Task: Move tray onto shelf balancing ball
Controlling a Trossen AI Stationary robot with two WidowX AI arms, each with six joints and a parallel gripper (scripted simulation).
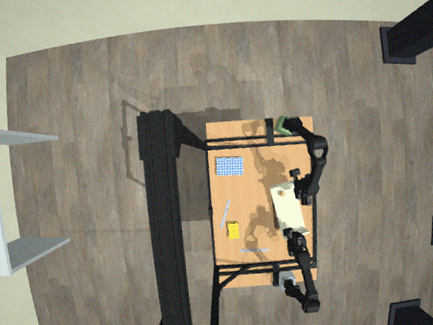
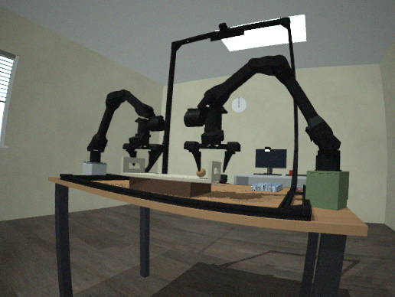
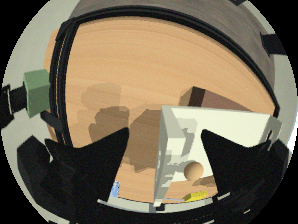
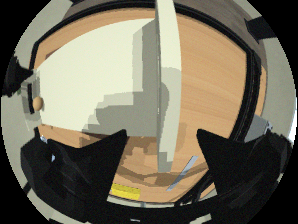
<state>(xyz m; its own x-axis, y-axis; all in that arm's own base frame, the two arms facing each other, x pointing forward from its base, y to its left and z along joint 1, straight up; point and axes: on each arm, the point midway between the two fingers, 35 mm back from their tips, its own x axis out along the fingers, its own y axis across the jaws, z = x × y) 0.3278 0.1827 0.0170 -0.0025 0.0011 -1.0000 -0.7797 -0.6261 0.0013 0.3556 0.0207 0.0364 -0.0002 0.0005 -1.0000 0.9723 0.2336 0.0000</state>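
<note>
The orange ball is 7 cm behind my left hand, 8 cm to the right of it and 4 cm below it. The rest, counted from my left hand: white tray 2 cm behind, 18 cm to the right, 4 cm below; shelf 2 cm behind, 18 cm to the right, 8 cm below.
</note>
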